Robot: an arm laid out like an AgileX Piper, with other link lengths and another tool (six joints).
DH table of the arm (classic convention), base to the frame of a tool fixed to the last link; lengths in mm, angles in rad. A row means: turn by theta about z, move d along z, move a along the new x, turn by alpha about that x. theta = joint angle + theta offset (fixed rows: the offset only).
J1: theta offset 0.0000; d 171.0; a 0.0; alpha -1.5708
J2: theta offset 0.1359; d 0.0; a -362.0; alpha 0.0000
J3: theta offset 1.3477; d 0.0; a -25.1; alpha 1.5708
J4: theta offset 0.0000; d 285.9; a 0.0; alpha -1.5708
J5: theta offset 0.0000; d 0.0; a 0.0; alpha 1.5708
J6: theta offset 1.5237; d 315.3; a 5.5; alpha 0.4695
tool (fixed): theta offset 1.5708; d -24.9; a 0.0; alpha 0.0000
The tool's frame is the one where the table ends.
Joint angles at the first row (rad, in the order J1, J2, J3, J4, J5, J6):
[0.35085, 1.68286, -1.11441, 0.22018, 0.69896, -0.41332]
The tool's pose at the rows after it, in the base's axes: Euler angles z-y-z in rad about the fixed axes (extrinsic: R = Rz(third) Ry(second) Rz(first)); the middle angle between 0 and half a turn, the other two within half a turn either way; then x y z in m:
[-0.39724, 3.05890, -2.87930, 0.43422, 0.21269, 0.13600]
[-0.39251, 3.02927, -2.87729, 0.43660, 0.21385, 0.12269]
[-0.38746, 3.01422, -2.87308, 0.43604, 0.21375, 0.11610]
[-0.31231, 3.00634, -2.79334, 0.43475, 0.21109, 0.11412]
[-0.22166, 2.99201, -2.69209, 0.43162, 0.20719, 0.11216]
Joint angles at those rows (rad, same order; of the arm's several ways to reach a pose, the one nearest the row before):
[0.35086, 1.73008, -1.14209, 0.22187, 0.71398, -0.39588]
[0.35084, 1.76812, -1.15740, 0.22187, 0.72035, -0.39168]
[0.35085, 1.78284, -1.15942, 0.22187, 0.72256, -0.39037]
[0.35085, 1.78462, -1.15941, 0.20907, 0.72883, -0.38774]
[0.35085, 1.78462, -1.15942, 0.19173, 0.74283, -0.38799]

